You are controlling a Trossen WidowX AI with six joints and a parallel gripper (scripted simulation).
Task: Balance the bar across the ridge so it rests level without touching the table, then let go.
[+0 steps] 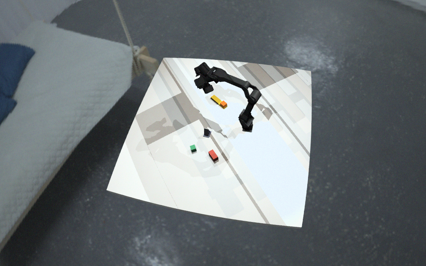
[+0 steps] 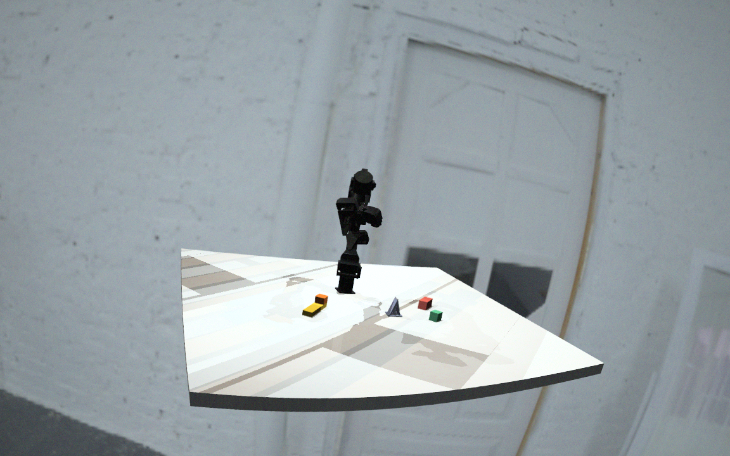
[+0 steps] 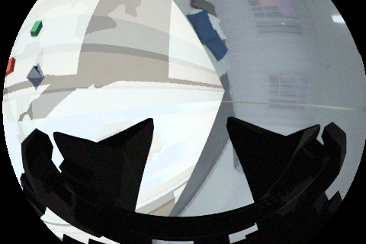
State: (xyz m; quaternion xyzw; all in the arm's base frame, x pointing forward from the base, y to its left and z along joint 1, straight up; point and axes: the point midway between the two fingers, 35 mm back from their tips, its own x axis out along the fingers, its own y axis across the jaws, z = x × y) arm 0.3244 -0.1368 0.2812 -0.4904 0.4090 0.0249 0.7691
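Right now the yellow bar is 130 mm behind my gripper tip, 20 mm to the right of it and 240 mm below it. From my gripper tip the other things lie so: green block: 30 mm behind, 370 mm to the left, 240 mm below; red block: 170 mm behind, 400 mm to the left, 240 mm below.
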